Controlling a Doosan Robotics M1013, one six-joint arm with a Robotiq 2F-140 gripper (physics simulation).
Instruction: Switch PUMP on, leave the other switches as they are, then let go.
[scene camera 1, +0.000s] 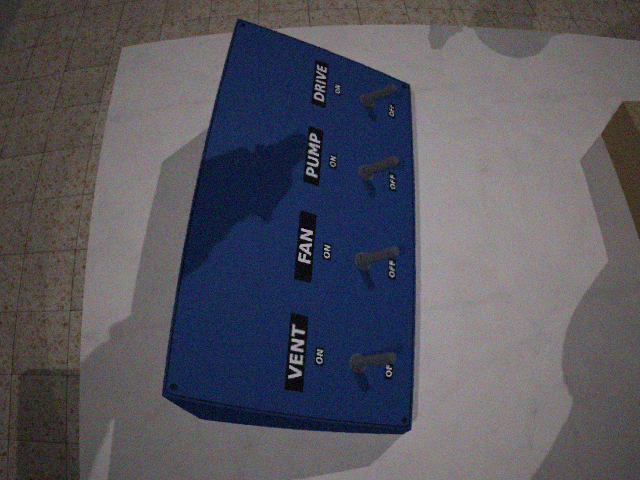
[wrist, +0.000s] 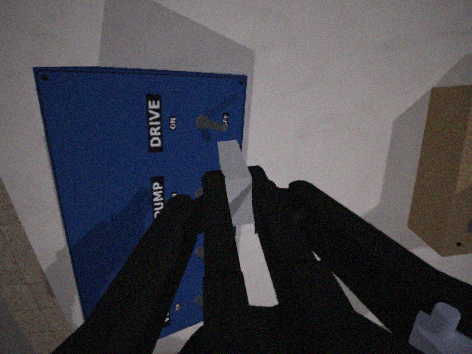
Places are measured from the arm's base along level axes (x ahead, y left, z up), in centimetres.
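Pixels of known places: gripper, fingertip midpoint: (wrist: 228, 158).
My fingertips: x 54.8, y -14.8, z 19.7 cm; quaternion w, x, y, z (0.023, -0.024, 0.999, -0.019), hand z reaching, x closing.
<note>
For each thing: its top centre in the pictures, then the offset to it from my fingertips. Level surfaces: height alone.
- PUMP switch, middle of its top: (scene camera 1: 382, 156) dy +13.1, dx +2.6, dz -17.5 cm
- DRIVE switch, middle of its top: (scene camera 1: 382, 84) (wrist: 213, 127) dy +1.2, dx +1.5, dz -17.5 cm
- FAN switch, middle of its top: (scene camera 1: 381, 248) dy +25.1, dx +3.6, dz -17.5 cm
- VENT switch, middle of its top: (scene camera 1: 378, 355) dy +37.0, dx +4.7, dz -17.5 cm
- table, its level: dz -30.5 cm
A blue switch panel (scene camera 1: 232, 320) (wrist: 100, 125) lies on the pale table. The PUMP switch (scene camera 1: 381, 165) leans to its OFF side; in the wrist view it is mostly hidden behind the fingers. The DRIVE switch (scene camera 1: 379, 95) (wrist: 212, 123), FAN switch (scene camera 1: 379, 256) and VENT switch (scene camera 1: 374, 360) also lean to OFF. My gripper (wrist: 228, 158) is shut and empty. In the wrist view its pale fingertips appear just below the DRIVE lever, over the panel's OFF-side edge; their height above it is unclear. The gripper does not show in the scene view.
A brown box (scene camera 1: 626, 155) (wrist: 440, 160) stands on the table (scene camera 1: 491, 206) (wrist: 325, 100) on the panel's OFF side. A dark shadow falls across the panel by the PUMP label. Tiled floor (scene camera 1: 41, 232) (wrist: 20, 260) shows beyond the table edge.
</note>
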